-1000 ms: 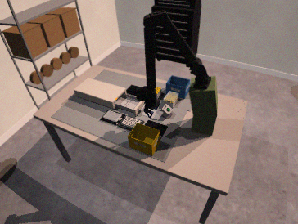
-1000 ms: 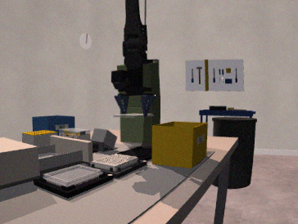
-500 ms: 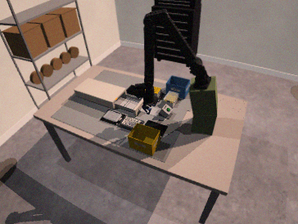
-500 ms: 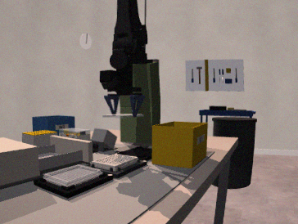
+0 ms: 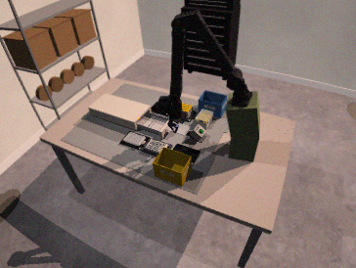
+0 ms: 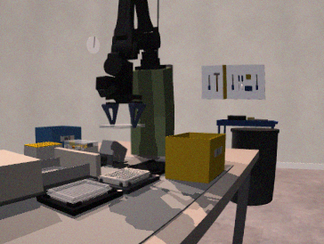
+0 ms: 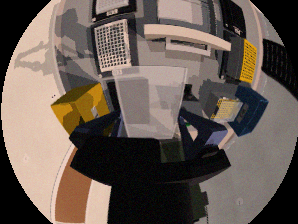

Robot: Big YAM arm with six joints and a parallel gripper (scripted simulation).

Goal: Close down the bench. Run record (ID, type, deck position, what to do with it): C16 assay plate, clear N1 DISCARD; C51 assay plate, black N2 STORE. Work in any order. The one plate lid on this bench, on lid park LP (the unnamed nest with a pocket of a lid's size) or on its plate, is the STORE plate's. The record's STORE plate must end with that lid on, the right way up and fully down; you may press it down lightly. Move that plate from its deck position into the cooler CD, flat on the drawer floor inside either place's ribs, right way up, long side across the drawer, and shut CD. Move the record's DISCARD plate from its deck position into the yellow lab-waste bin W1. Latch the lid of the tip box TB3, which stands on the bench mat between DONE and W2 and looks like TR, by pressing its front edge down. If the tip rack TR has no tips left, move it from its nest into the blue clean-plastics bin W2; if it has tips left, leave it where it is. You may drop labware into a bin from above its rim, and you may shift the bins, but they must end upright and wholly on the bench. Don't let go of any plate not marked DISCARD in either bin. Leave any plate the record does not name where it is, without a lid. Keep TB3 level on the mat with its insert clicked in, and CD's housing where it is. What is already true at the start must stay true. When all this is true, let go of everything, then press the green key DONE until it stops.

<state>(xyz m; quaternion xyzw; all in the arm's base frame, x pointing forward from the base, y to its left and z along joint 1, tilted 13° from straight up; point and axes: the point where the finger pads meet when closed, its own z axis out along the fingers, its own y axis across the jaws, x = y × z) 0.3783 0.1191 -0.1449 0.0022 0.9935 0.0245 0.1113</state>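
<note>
Right now the black plate is 30 cm ahead of my hand, 28 cm to the right of it and 13 cm below it. Also, from my hand: DONE key block 8 cm behind, 11 cm to the right, 9 cm below; green key DONE 10 cm behind, 11 cm to the right, 8 cm below; clear plate lid right at my hand.
</note>
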